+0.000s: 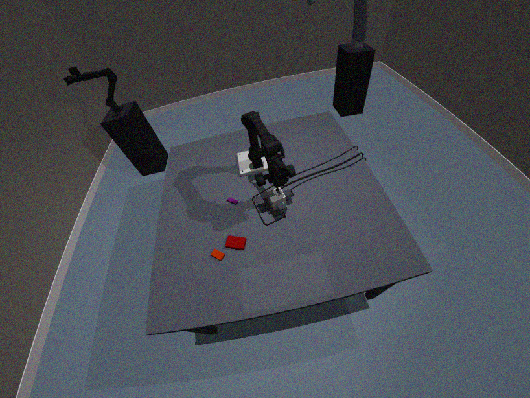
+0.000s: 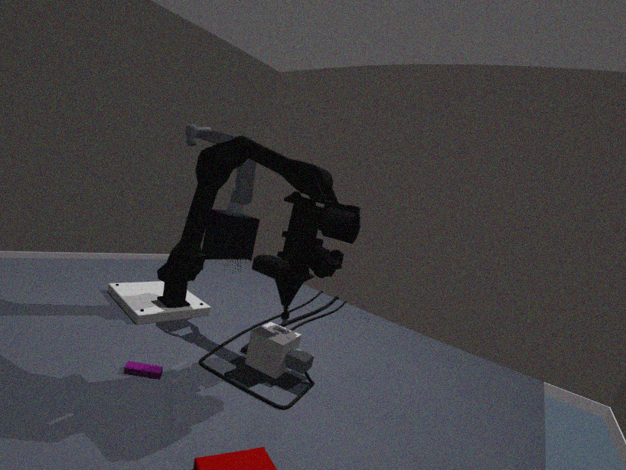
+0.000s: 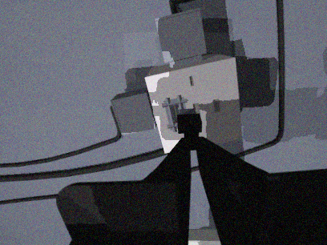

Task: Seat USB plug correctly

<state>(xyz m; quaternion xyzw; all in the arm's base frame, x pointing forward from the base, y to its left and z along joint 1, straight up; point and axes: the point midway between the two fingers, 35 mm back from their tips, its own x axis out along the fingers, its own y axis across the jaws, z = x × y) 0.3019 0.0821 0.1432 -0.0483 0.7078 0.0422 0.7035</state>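
Right now the dark USB plug is 20 mm below my gripper tip. Also, from my gripper tip: purple piece 70 mm behind, 260 mm to the right, 130 mm below; red block 200 mm ahead, 250 mm to the right, 120 mm below; orange block 250 mm ahead, 350 mm to the right, 130 mm below.
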